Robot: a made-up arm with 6 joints. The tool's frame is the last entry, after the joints. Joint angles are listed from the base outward.
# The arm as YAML. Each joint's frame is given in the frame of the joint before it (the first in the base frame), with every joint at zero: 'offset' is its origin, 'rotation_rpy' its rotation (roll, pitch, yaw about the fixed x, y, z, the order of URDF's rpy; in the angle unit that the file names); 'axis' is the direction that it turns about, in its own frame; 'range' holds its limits. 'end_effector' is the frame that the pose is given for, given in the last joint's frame.
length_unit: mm
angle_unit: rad
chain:
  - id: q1
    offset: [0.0, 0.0, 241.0]
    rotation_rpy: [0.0, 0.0, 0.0]
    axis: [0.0, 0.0, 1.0]
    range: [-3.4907, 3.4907]
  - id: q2
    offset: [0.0, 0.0, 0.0]
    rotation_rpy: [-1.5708, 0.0, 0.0]
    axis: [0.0, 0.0, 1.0]
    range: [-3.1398, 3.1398]
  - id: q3
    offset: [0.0, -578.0, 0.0]
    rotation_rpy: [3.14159, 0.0, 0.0]
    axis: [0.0, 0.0, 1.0]
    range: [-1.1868, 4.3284]
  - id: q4
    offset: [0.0, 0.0, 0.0]
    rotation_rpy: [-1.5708, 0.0, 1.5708]
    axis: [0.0, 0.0, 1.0]
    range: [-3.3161, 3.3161]
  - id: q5
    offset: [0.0, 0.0, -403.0]
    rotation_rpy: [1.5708, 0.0, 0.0]
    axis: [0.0, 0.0, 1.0]
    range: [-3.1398, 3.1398]
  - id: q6
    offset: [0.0, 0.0, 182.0]
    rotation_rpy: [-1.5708, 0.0, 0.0]
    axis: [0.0, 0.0, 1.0]
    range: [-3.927, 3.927]
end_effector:
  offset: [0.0, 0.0, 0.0]
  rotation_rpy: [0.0, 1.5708, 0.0]
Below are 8 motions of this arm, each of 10 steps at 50 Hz.
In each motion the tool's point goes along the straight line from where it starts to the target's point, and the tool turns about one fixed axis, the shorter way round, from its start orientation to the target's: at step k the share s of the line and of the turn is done. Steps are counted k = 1, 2, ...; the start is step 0. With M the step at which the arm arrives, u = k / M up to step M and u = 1 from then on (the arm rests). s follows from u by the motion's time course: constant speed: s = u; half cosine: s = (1 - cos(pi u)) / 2; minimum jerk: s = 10 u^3 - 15 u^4 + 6 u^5.
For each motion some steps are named. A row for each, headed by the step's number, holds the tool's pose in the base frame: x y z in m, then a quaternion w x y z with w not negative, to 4 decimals.
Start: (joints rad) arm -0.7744 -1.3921 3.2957 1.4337 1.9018 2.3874
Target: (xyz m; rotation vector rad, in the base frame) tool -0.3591 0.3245 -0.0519 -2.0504 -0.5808 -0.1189
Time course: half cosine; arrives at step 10
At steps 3, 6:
3: -0.3140 0.2740 -0.0612 0.4206 -0.8455 -0.3279 -0.0283
6: -0.3395 0.3025 -0.0559 0.4563 -0.8444 -0.2777 -0.0399

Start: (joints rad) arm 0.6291 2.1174 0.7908 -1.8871 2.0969 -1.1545
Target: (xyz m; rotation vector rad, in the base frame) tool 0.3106 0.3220 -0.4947 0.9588 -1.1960 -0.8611
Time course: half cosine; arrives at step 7
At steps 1, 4, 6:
1: 0.3091 0.2962 -0.4924 0.6618 0.3859 -0.5291 -0.3648
4: 0.3100 0.3115 -0.4938 0.6478 0.4062 -0.5262 -0.3722
6: 0.3105 0.3207 -0.4946 0.6391 0.4182 -0.5242 -0.3766

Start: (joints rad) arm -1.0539 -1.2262 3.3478 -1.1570 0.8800 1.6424
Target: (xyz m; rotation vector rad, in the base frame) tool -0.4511 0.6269 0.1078 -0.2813 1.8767 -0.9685
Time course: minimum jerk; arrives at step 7
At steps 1, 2, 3, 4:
1: -0.4417 0.6286 0.0612 0.4894 -0.0885 0.7626 -0.4135
2: -0.4429 0.6284 0.0670 0.4888 -0.0918 0.7637 -0.4116
3: -0.4450 0.6280 0.0776 0.4877 -0.0980 0.7656 -0.4080
4: -0.4476 0.6275 0.0903 0.4863 -0.1053 0.7678 -0.4037

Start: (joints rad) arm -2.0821 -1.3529 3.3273 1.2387 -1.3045 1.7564
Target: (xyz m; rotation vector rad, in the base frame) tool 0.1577 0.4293 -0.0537 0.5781 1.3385 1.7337
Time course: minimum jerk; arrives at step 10
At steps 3, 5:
3: 0.1484 0.3902 -0.0442 0.3976 0.1768 0.5956 0.6752
5: 0.1521 0.4059 -0.0480 0.4087 0.1989 0.5717 0.6830

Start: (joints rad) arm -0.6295 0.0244 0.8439 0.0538 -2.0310 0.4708
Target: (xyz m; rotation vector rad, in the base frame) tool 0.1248 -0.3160 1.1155 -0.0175 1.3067 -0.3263
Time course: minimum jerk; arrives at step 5
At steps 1, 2, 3, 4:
1: 0.1212 -0.3131 1.1198 0.7915 -0.0123 0.5934 -0.1458
2: 0.1222 -0.3139 1.1186 0.7888 -0.0112 0.5966 -0.1473
3: 0.1236 -0.3150 1.1169 0.7850 -0.0095 0.6012 -0.1493
4: 0.1246 -0.3158 1.1158 0.7823 -0.0084 0.6044 -0.1508

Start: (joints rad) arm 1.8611 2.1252 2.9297 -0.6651 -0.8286 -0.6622
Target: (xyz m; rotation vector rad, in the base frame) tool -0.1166 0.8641 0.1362 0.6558 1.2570 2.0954
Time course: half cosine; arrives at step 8
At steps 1, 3, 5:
1: -0.1070 0.8574 0.1487 0.3126 0.2395 0.4688 0.7907
3: -0.1097 0.8593 0.1452 0.3094 0.2417 0.4702 0.7905
5: -0.1135 0.8620 0.1402 0.3048 0.2447 0.4722 0.7901

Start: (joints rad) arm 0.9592 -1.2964 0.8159 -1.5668 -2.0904 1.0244
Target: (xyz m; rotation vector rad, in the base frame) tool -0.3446 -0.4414 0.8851 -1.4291 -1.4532 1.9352
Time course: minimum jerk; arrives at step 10
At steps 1, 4, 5, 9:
1: -0.3485 -0.4978 0.8372 0.1497 -0.4439 -0.5740 0.6716
4: -0.3473 -0.4802 0.8521 0.1545 -0.4623 -0.5545 0.6745
5: -0.3466 -0.4699 0.8609 0.1573 -0.4729 -0.5428 0.6760
9: -0.3446 -0.4419 0.8847 0.1646 -0.5010 -0.5106 0.6791

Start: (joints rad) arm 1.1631 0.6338 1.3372 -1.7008 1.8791 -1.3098
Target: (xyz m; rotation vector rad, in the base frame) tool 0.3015 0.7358 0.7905 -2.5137 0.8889 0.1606
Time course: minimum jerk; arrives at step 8
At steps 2, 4, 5, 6, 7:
2: 0.2842 0.7153 0.8257 0.2288 -0.9221 0.3016 0.0809
4: 0.2919 0.7244 0.8101 0.2307 -0.9191 0.3114 0.0710
5: 0.2962 0.7295 0.8013 0.2318 -0.9174 0.3169 0.0654
6: 0.2995 0.7334 0.7946 0.2326 -0.9160 0.3211 0.0611
7: 0.3012 0.7354 0.7911 0.2330 -0.9153 0.3232 0.0589

